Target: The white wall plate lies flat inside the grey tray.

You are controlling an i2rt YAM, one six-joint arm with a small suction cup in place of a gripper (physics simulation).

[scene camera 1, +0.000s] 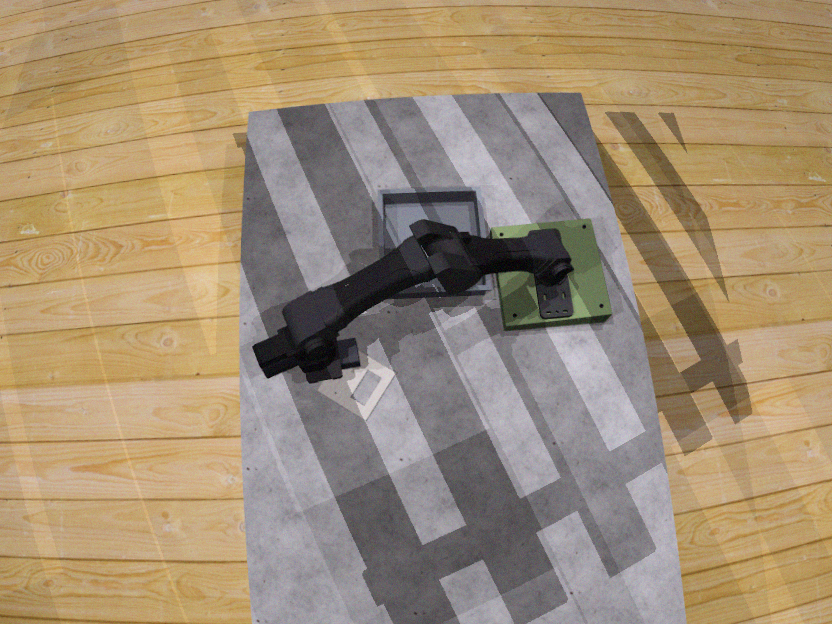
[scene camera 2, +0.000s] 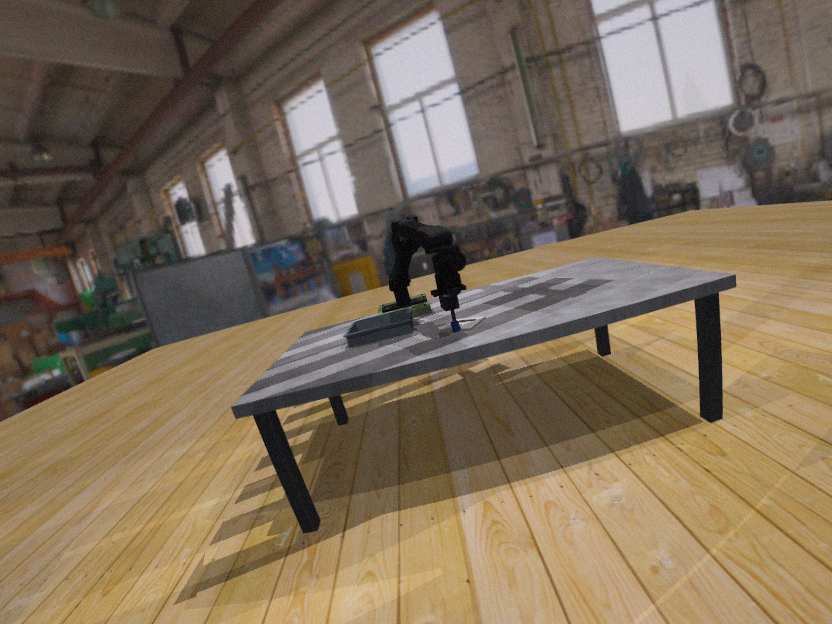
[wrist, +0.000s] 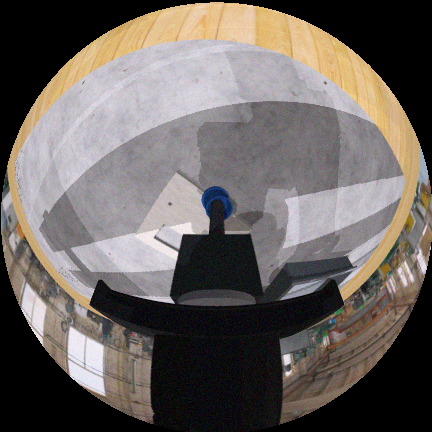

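The white wall plate (scene camera 1: 365,410) (wrist: 177,201) lies flat on the grey table, left of the middle, with a rectangular cutout. My blue suction cup (wrist: 217,203) (scene camera 2: 455,327) is down on the plate's frame near its far right edge, and suction holds it. In the overhead view the arm's wrist hides the cup and part of the plate. The grey tray (scene camera 1: 429,198) (scene camera 2: 379,326) (wrist: 306,268) stands apart from the plate, at the back of the table. The arm's elbow hangs over it.
The arm's green base plate (scene camera 1: 587,248) (scene camera 2: 404,305) sits right of the tray. The table (scene camera 1: 488,495) is patterned in grey stripes, with moving shadows. The table's left edge is close to the wrist. Wooden floor lies all around.
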